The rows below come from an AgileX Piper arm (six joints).
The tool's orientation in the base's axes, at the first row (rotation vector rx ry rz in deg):
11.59, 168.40, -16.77
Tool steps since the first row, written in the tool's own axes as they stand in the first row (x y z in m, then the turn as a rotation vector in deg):
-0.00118, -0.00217, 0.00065, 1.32, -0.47, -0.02
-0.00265, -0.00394, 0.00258, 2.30, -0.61, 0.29
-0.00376, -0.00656, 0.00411, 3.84, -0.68, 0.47
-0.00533, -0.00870, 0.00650, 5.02, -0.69, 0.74
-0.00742, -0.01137, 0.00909, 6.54, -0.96, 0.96
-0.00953, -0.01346, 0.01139, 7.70, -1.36, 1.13
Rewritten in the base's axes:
0.00093, -0.00238, 0.00000, -1.36, -0.30, -0.15
0.00241, -0.00467, -0.00126, -2.29, -0.38, -0.61
0.00334, -0.00766, -0.00204, -3.77, -0.31, -1.07
0.00494, -0.01042, -0.00366, -4.87, -0.24, -1.55
0.00700, -0.01379, -0.00527, -6.36, -0.37, -2.01
0.00912, -0.01654, -0.00670, -7.52, -0.66, -2.32

